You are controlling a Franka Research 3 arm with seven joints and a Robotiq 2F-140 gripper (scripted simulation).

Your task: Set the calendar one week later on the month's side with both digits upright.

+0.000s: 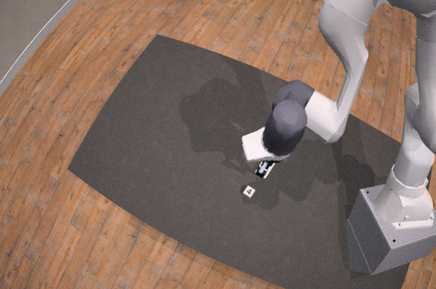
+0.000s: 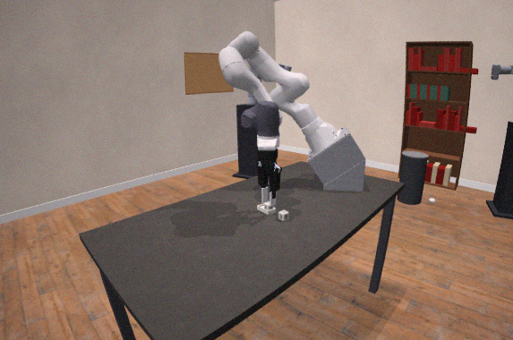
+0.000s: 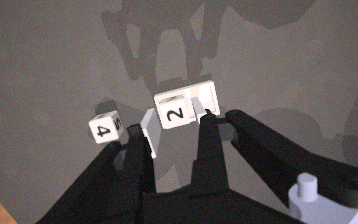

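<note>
My gripper is now 6 cm above the white tray, 1 cm to the left of it and 1 cm past it. Round my hand: white cube 8 cm to the left, 5 cm below, 3 cm ahead.
</note>
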